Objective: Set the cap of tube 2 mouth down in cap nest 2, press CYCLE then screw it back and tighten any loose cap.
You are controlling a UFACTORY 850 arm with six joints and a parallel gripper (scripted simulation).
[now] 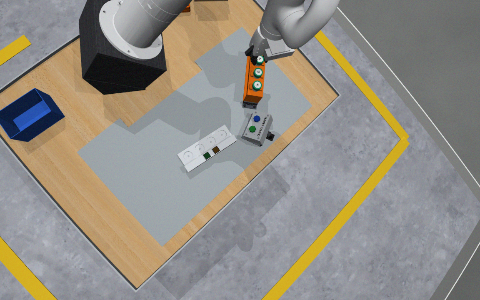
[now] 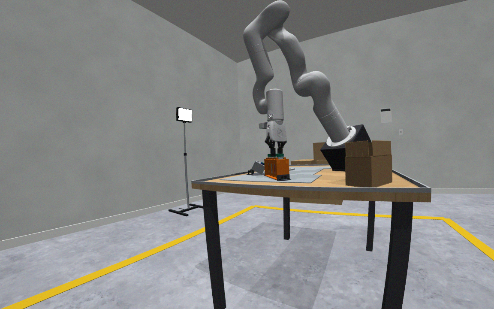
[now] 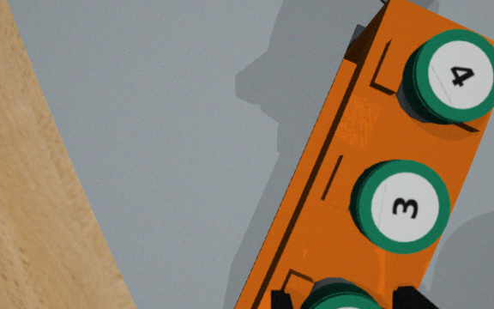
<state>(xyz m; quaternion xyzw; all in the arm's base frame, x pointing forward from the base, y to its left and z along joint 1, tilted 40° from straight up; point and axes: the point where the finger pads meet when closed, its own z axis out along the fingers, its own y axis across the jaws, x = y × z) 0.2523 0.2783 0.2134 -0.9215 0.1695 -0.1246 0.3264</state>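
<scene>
Right now my hand is 1 cm above the green-rimmed cap. Also, from my hand: blue cycle key: 18 cm ahead, 12 cm to the right, 6 cm below; key housing: 21 cm ahead, 13 cm to the right, 8 cm below; green ready key: 21 cm ahead, 16 cm to the right, 6 cm below.
</scene>
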